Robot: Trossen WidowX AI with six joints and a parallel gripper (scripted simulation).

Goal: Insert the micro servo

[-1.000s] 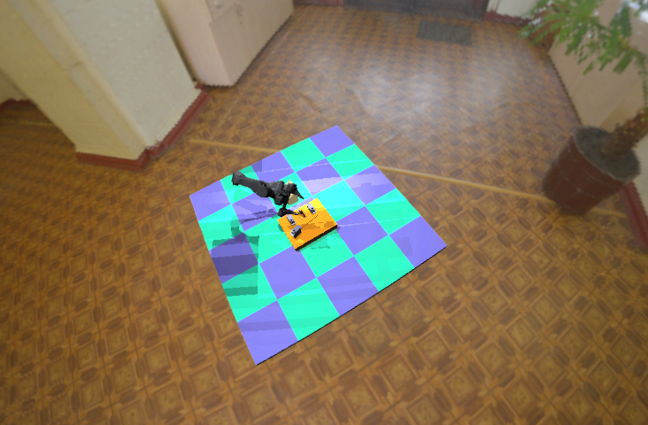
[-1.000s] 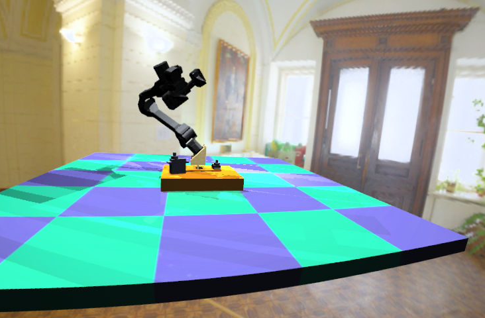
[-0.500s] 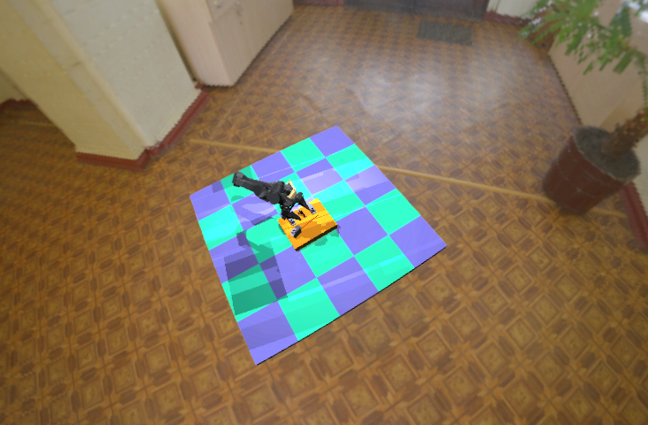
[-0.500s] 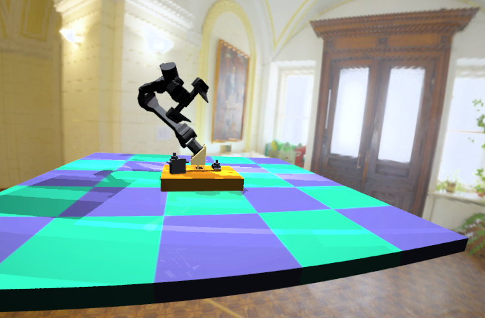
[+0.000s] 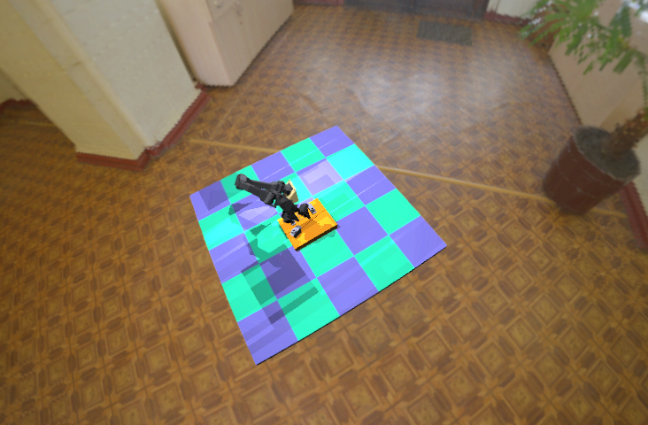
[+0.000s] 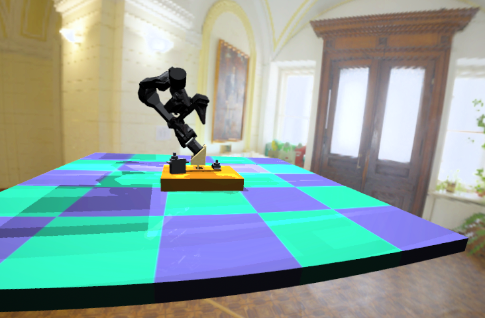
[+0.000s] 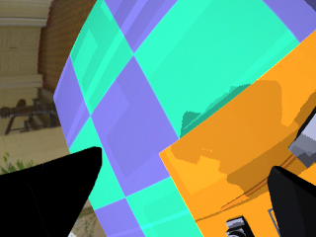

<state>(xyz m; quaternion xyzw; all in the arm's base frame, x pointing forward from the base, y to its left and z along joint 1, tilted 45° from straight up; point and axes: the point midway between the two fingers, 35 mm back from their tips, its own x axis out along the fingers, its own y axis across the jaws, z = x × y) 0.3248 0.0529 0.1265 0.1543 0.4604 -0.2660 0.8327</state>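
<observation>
Right now my gripper tip is 19 cm above the orange deck, 3 cm to the right of it and 3 cm past it.
</observation>
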